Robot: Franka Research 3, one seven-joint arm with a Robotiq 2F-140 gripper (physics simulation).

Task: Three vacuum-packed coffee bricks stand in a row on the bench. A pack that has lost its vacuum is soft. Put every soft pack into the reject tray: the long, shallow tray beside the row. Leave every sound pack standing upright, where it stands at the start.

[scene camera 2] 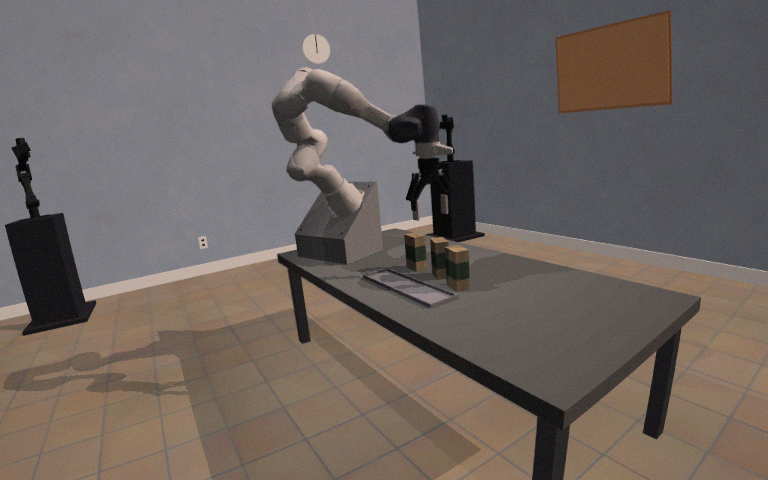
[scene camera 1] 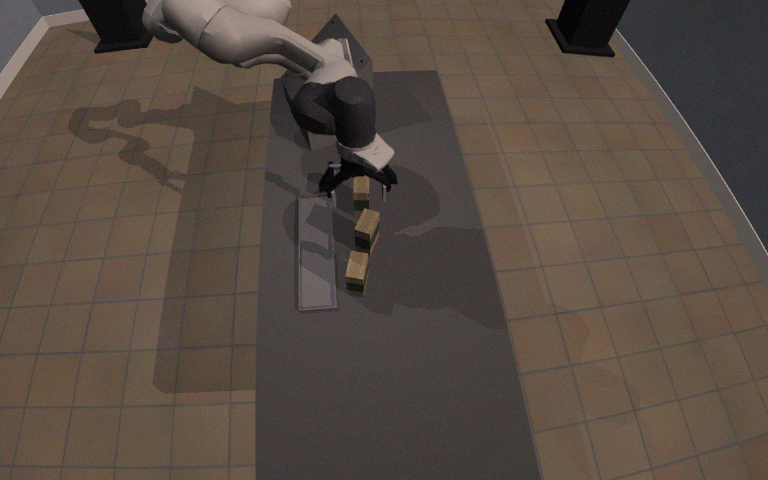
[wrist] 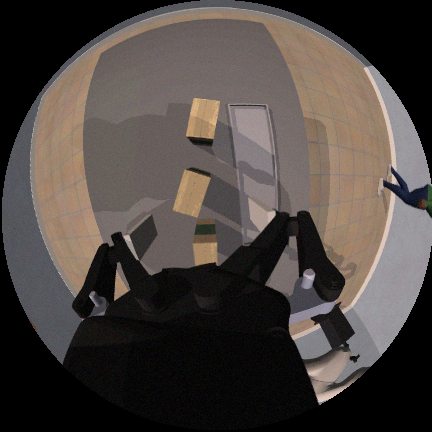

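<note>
Three tan coffee packs with dark green bands stand upright in a row. The pack nearest the arm's base (scene camera 1: 361, 187) (scene camera 2: 415, 252) (wrist: 205, 251) is below my gripper (scene camera 1: 358, 195) (scene camera 2: 430, 209) (wrist: 199, 216), which is open and empty, its fingertips above pack height. The middle pack (scene camera 1: 367, 225) (scene camera 2: 437, 258) (wrist: 192, 194) is turned at an angle. The far pack (scene camera 1: 356, 271) (scene camera 2: 457, 268) (wrist: 203, 119) stands at the row's other end. The shallow grey reject tray (scene camera 1: 318, 291) (scene camera 2: 416, 287) (wrist: 254, 125) lies beside the row and holds no pack. Softness cannot be told by sight.
The dark table (scene camera 1: 396, 396) (scene camera 2: 566, 328) (wrist: 150, 75) carries the row, the tray and the arm's sloped grey base (scene camera 2: 362, 226). Two black pedestals stand on the floor, one to the left (scene camera 2: 45, 271) and one behind the gripper (scene camera 2: 459, 198). A person (wrist: 412, 197) shows at the wrist view's right edge.
</note>
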